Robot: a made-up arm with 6 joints.
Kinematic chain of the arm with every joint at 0, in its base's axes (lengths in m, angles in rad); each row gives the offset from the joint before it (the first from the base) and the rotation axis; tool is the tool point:
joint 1: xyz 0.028 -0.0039 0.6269 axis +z
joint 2: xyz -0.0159 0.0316 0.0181 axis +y
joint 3: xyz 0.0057 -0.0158 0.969 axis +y
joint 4: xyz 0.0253 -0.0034 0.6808 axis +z
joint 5: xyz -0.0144 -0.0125 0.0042 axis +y
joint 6: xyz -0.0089 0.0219 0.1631 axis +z
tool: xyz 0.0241 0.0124 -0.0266
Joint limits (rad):
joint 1: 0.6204..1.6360
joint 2: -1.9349..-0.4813
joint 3: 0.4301..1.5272
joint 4: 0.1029..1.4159
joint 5: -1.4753..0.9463
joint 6: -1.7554..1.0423
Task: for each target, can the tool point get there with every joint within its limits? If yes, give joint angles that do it. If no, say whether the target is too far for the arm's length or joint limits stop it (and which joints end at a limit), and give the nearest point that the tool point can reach.
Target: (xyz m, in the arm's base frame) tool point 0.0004 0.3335 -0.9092
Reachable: no: joint limits stop it (at a limit: joint 1, joint 2, joint 3, joint 4, joint 5, joint 6) | nearest point -1.3102 -0.9193 0.2224 | short by 2.137 m
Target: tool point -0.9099 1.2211 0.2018
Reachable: no: joint limits stop it (at a limit: joint 1, joint 2, joint 3, joint 5) | nearest point -0.9752 -0.5863 1.0224 | short by 1.986 m
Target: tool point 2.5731 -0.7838 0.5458
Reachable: no: too far | nearest point 0.2435 -1.1751 0.9523 | short by 2.397 m
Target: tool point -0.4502 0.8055 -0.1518
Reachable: no: joint limits stop it (at a limit: joint 1, joint 2, joint 3, joint 5) | nearest point -0.9538 -0.5857 1.0300 | short by 1.894 m
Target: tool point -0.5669 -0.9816 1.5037
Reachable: yes | joints 1.0917 -1.5018 1.2807 1.1547 0.5237 0.6710
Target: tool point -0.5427 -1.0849 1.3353
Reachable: yes | joints 1.1268 -1.6595 1.2811 0.9049 0.4102 -1.0317
